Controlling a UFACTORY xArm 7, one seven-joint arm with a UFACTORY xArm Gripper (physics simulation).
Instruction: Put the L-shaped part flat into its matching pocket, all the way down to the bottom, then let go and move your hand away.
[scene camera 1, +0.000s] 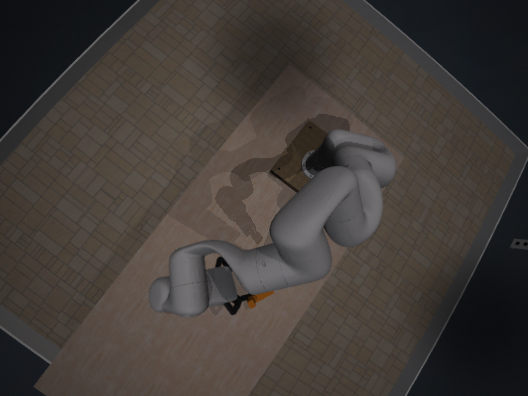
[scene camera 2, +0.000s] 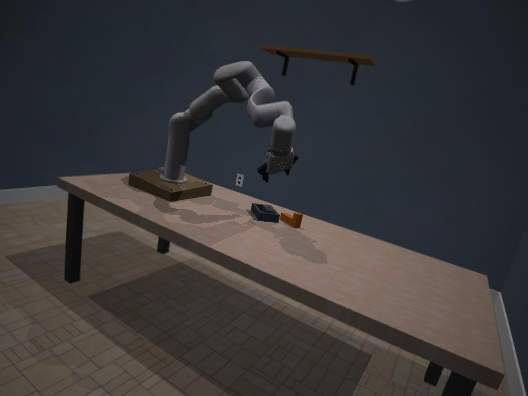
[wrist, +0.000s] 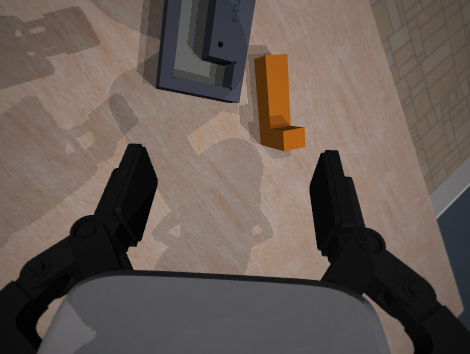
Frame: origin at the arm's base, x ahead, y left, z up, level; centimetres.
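Seen in the pictures: gripper, fingertip midpoint: (scene camera 2: 275, 176) (wrist: 232, 165); arm's base, origin of the base link: (scene camera 1: 315, 165) (scene camera 2: 173, 179).
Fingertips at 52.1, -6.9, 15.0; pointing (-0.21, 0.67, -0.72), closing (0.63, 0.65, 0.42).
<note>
Pixels of each thing's middle, then the offset from my fingertips to it, as dx, dy, dz. Level surfaces: height alone.
- orange L-shaped part, body centre: (wrist: 279, 102) (scene camera 2: 291, 216) (scene camera 1: 260, 296) +6.4, +12.1, -17.5
- dark blue-grey block, body centre: (wrist: 206, 30) (scene camera 2: 264, 212) -5.2, +10.6, -18.7
- long table, its level: dz -20.5
The orange L-shaped part (scene camera 1: 261, 298) (scene camera 2: 291, 219) (wrist: 278, 95) rests on the table on its long leg, with the short leg standing up at one end. The dark blue-grey block (scene camera 2: 268, 218) (wrist: 200, 93) lies beside it, a small gap apart. Its L-shaped pocket (wrist: 186, 55) shows a grey floor with no part in it; the block's far end is cut off in the wrist view. My gripper (scene camera 2: 276, 176) (wrist: 232, 165) is open and empty, well above the table. In the wrist view, the part and the block lie beyond the fingertips, the part toward the right finger.
The arm's base stands on a brown wooden board (scene camera 1: 295, 162) (scene camera 2: 170, 192) on the long table (scene camera 1: 150, 345) (scene camera 2: 400, 280) (wrist: 350, 75). In the wrist view, the table's edge runs down the right side. A wall shelf (scene camera 2: 320, 54) hangs behind the arm.
</note>
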